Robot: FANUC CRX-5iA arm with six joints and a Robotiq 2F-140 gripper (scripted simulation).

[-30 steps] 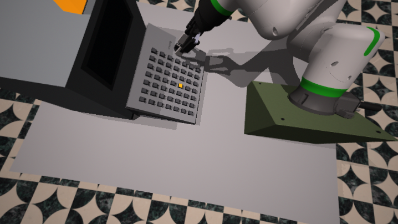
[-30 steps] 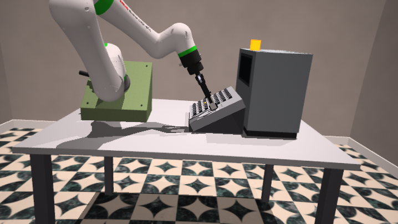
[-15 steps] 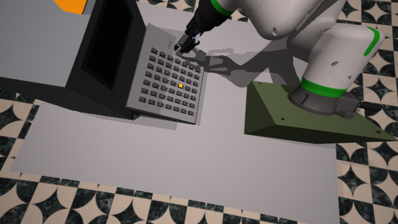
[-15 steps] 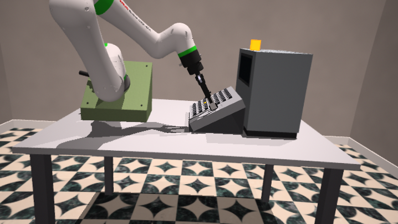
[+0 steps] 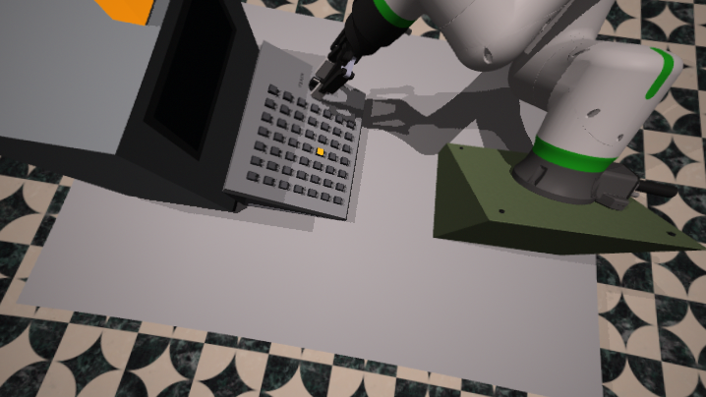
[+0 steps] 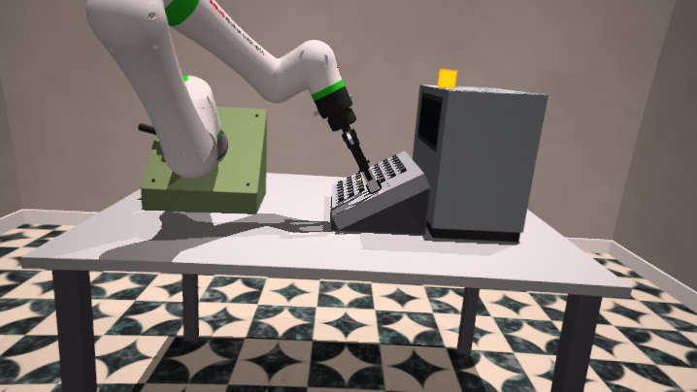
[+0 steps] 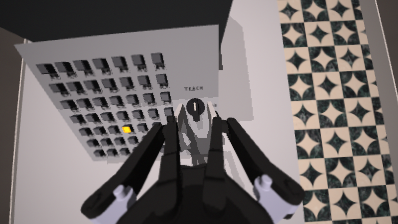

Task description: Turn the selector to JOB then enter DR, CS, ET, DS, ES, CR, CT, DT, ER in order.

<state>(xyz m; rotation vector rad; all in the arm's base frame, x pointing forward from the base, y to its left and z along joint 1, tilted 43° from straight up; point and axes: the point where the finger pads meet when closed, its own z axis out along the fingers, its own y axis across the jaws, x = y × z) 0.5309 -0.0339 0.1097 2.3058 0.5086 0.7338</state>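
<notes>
Now: hand 20 mm short of the black selector knob and 20 mm above it. Also, from my hand: key: 160 mm to the left, 50 mm below, 40 mm behind; grey keypad: 120 mm to the left, 70 mm below, 20 mm ahead.
</notes>
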